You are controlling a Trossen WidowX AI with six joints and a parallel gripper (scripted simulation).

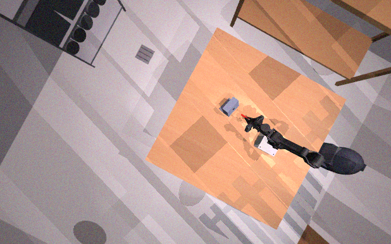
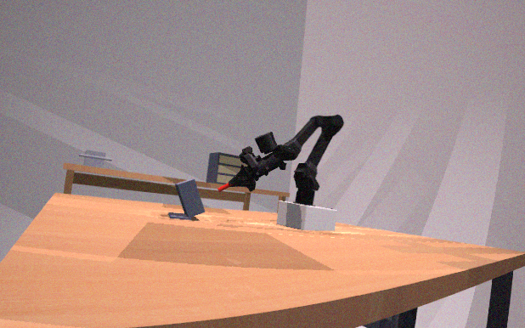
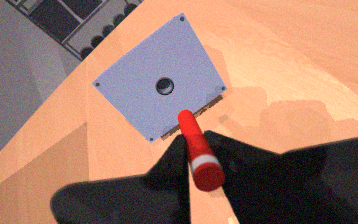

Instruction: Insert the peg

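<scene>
The sloped panel lies 13 cm ahead of my gripper tip, 3 cm to the right of it and 6 cm below it. The rest, counted from my gripper tip: red peg 1 cm behind, 1 cm above.
</scene>
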